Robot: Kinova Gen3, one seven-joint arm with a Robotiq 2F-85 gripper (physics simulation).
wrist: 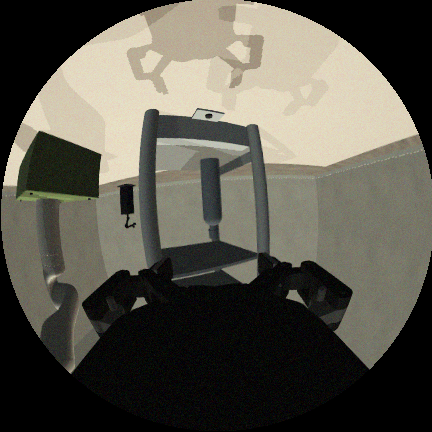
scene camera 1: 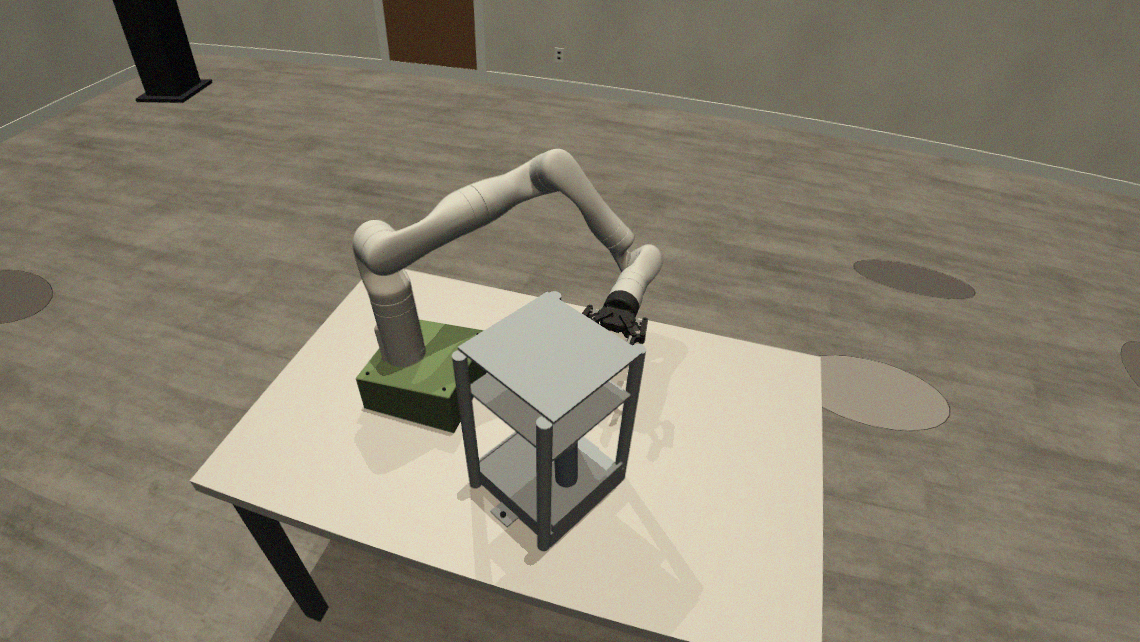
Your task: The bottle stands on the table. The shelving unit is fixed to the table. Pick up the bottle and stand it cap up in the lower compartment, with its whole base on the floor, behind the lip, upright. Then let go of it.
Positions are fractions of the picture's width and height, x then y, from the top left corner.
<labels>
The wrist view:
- my gripper: 0.50, 0.61
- blue-grey bottle: 0.48, 0.39
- grey shelving unit: 0.39, 0.33
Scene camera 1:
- blue-grey bottle: 0.50, 0.73
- grey shelving unit: 0.48, 0.57
</labels>
